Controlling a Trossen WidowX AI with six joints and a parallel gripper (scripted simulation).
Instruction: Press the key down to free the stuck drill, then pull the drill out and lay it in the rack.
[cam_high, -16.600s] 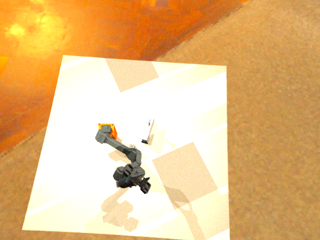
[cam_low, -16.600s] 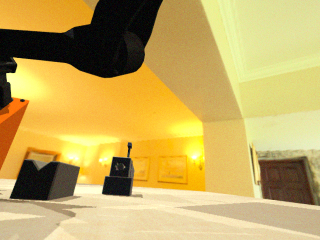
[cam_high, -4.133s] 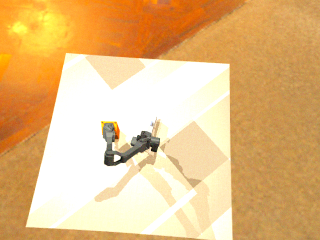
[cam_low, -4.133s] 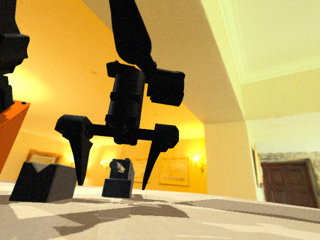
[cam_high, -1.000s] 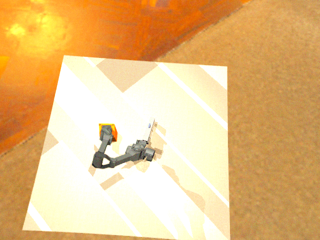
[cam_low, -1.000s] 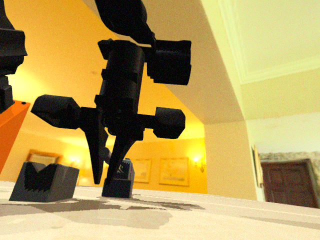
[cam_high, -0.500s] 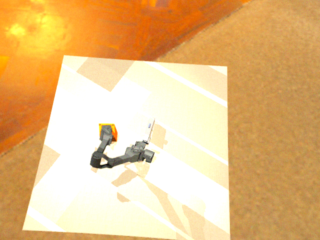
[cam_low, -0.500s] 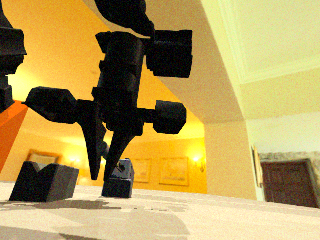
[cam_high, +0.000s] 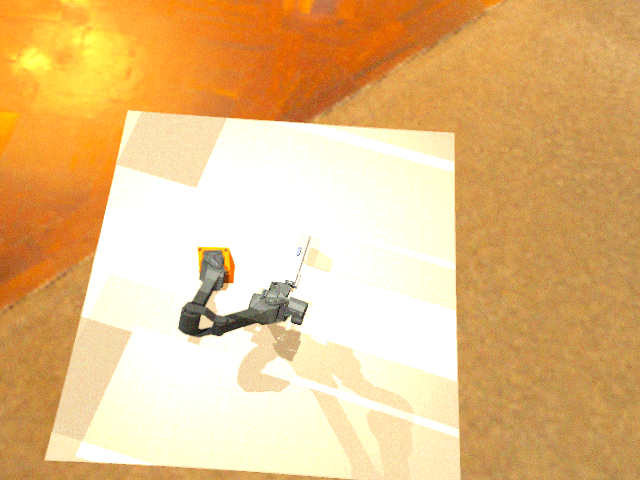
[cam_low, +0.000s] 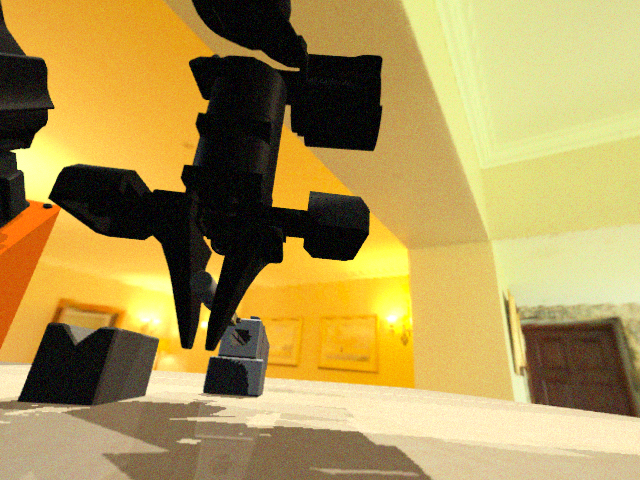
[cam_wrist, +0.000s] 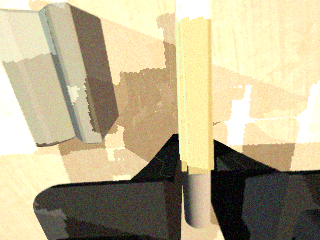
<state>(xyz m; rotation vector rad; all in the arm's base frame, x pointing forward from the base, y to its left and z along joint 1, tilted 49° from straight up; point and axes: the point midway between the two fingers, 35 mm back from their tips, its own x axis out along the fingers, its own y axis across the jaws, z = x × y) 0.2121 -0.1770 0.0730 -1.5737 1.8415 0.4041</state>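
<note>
My gripper tip is now 1 cm short of the drill, 4 cm to the right of it and 3 cm below it. Also, from my gripper tip: grey stepped block (7 cm ahead, 20 cm to the left); key (7 cm ahead, 22 cm to the left, 2 cm above).
</note>
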